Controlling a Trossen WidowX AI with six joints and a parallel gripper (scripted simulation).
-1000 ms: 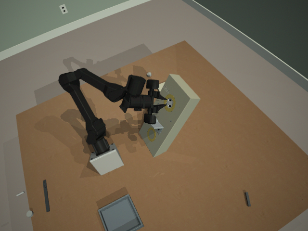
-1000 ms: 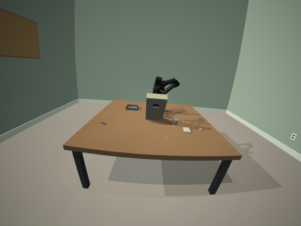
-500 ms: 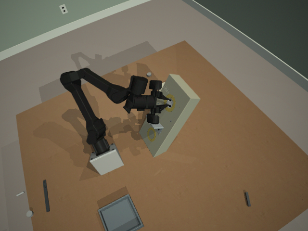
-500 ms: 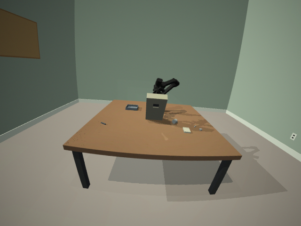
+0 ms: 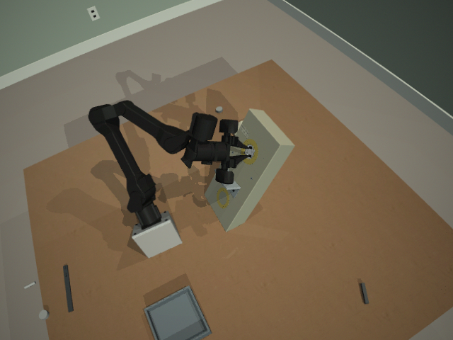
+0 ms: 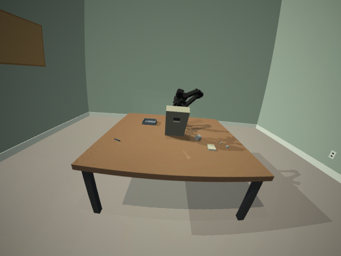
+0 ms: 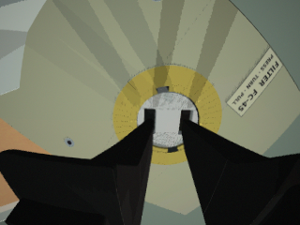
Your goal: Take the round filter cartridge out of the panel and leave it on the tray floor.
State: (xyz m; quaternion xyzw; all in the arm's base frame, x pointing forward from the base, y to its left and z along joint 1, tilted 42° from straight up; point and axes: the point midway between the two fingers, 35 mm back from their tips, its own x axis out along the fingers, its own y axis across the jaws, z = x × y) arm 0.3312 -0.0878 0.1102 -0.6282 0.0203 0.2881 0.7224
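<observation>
Right now my gripper tip is 2 cm short of the round filter cartridge and 1 cm above it. Also, from my gripper tip: beige service panel 3 cm behind, 9 cm below; cream block 12 cm ahead, 31 cm to the left, 23 cm below; small grey bracket 8 cm behind, 10 cm below.
</observation>
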